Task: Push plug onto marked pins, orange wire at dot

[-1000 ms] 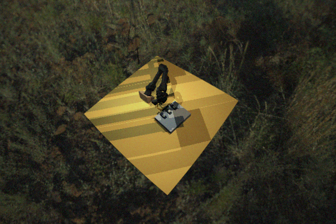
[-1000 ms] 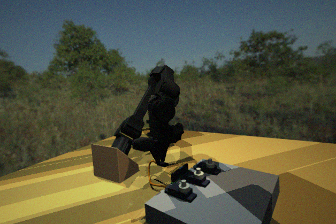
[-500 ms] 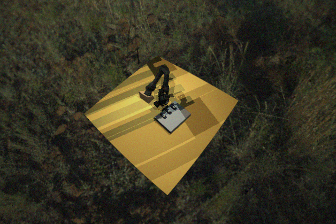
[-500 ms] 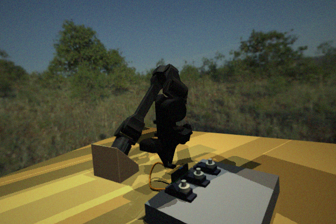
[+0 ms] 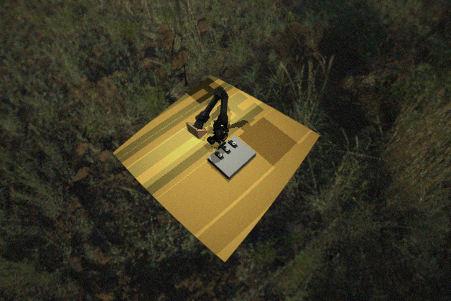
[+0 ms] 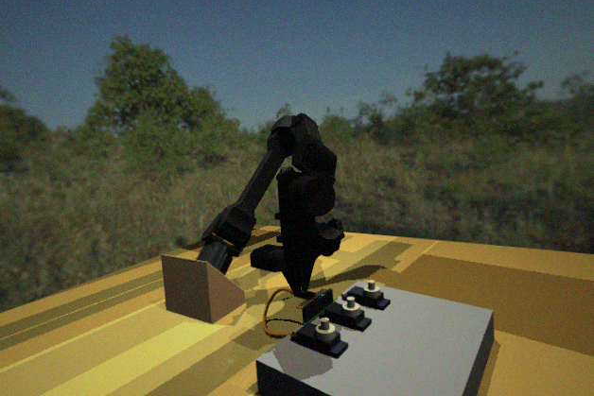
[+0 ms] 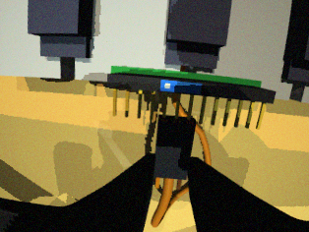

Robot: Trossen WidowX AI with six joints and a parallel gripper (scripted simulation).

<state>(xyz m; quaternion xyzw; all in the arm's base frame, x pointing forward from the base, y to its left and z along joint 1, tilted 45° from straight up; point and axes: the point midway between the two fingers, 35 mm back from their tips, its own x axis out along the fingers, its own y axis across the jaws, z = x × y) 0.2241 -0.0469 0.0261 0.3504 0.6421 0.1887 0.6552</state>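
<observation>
My gripper tip is now 40 mm short of the dark strip, 10 mm to the left of it and 10 mm above it. The rest, counted from my gripper tip: servo (90 mm ahead, 20 mm to the right, 20 mm below); then grey printed holder (190 mm ahead, 50 mm to the right, 50 mm below).
</observation>
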